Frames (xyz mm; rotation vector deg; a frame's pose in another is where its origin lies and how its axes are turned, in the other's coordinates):
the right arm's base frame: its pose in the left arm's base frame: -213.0 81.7 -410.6 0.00 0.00 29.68
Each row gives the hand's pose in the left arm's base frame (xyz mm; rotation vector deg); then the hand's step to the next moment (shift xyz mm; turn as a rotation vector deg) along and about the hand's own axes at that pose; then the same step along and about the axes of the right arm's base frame.
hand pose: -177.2 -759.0 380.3 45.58 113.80 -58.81
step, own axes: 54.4 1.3 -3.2 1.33 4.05 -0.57
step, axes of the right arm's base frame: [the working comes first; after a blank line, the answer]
step, axes of the left arm's base frame: -28.6 13.2 -44.4 2.28 2.69 -2.46

-18.3 25.7 -44.4 3.32 1.21 -2.46
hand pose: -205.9 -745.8 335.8 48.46 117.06 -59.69
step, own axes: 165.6 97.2 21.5 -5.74 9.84 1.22
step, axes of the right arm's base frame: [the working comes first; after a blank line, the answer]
step, axes of the left arm's base frame: -9.7 66.4 -181.2 11.24 2.20 0.03

24.4 62.5 -181.2 10.86 -3.66 0.03
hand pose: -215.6 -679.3 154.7 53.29 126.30 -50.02
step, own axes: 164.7 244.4 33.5 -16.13 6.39 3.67
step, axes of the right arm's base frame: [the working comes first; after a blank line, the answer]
step, axes of the left arm's base frame: 100.5 170.8 -220.7 15.29 -5.51 7.10

171.9 98.7 -220.7 10.56 -12.35 7.10
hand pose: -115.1 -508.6 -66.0 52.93 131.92 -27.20
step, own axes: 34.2 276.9 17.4 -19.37 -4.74 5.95
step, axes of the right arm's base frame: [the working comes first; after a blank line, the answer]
step, axes of the left arm's base frame: 185.1 199.8 -63.0 10.11 -16.02 8.61

259.7 81.9 -63.0 0.85 -18.92 8.61
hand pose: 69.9 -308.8 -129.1 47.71 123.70 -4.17
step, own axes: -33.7 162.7 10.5 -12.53 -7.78 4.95
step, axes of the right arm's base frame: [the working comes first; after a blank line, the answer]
step, axes of the left arm's base frame: 117.8 105.6 51.7 4.51 -14.39 3.81

154.7 33.4 51.7 -3.20 -14.74 3.81
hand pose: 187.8 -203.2 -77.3 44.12 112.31 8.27
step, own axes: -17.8 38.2 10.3 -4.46 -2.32 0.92
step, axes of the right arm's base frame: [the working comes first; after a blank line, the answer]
step, axes of the left arm's base frame: 31.5 17.8 23.9 1.11 -4.58 1.97

36.2 -0.1 23.9 -1.31 -4.53 1.97
